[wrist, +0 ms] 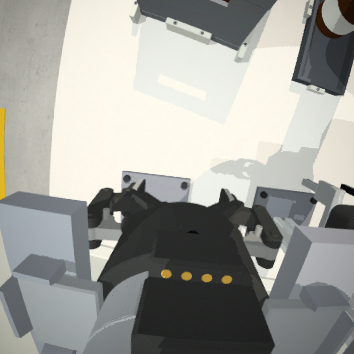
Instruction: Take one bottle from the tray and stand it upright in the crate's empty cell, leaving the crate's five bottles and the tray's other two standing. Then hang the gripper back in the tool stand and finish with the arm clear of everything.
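Places are measured from the arm's base along level axes (x ahead, y left, z up), in centimetres.
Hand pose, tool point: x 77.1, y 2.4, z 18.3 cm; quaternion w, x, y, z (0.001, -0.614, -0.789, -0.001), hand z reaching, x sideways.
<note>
Each offset is from my tool point to the top centre of the thing. "pt": to the spot under its first point.
My gripper (182, 196) is the black two-finger one, low in the middle of the wrist view. Its fingers stand wide apart with nothing between them. Grey parts of the tool stand (42, 230) rise on both sides of its body; whether they touch it I cannot tell. The dark grey crate @[pt dx -22.9, dy -5.8, dz -31.2 cm] (200, 22) shows in part at the top, with a bit of brown inside it. The dark tray @[pt dx -24.7, dy +17.0, dz -35.5 cm] (312, 75) is at the upper right. A brown bottle @[pt dx -33.1, dy +14.6, dz -30.8 cm] (334, 19) with a white band shows at the tray, cut off by the view's edge.
Two bolted grey plates (156, 184) (287, 202) lie beyond the fingers. A black tool part @[pt dx -5.1, dy +13.5, dz -11.2 cm] (342, 217) and a grey finger-like piece @[pt dx -6.0, dy +13.6, dz -14.5 cm] (326, 195) are at the right edge. The pale table's curved edge runs down the left, with grey floor (30, 75) and a yellow line (2, 150) beyond.
</note>
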